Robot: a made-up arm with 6 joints. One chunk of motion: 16 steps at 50 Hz.
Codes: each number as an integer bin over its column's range. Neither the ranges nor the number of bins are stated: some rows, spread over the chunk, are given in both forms.
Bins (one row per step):
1: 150 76 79 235 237 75
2: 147 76 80 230 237 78
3: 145 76 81 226 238 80
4: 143 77 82 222 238 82
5: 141 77 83 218 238 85
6: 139 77 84 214 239 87
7: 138 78 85 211 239 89
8: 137 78 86 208 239 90
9: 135 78 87 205 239 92
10: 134 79 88 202 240 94
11: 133 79 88 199 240 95
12: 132 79 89 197 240 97
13: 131 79 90 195 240 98
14: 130 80 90 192 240 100
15: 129 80 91 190 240 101
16: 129 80 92 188 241 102
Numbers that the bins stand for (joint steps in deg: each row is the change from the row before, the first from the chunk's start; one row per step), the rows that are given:
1: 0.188 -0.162 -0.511 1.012 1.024 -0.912
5: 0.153 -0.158 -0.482 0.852 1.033 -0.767
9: 0.129 -0.155 -0.452 0.729 1.043 -0.665
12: 0.118 -0.152 -0.437 0.654 1.053 -0.593
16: 0.106 -0.149 -0.415 0.569 1.063 -0.520
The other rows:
2: 0.176 -0.162 -0.504 0.965 1.024 -0.868
3: 0.169 -0.162 -0.496 0.927 1.033 -0.839
4: 0.161 -0.158 -0.489 0.889 1.033 -0.810
6: 0.145 -0.158 -0.474 0.814 1.043 -0.738
7: 0.141 -0.155 -0.467 0.786 1.043 -0.709
8: 0.137 -0.155 -0.459 0.758 1.043 -0.694
10: 0.125 -0.152 -0.444 0.701 1.053 -0.636
11: 0.122 -0.152 -0.444 0.673 1.053 -0.622
13: 0.114 -0.152 -0.429 0.635 1.053 -0.578
14: 0.110 -0.149 -0.429 0.607 1.053 -0.549
15: 0.106 -0.149 -0.422 0.588 1.053 -0.535

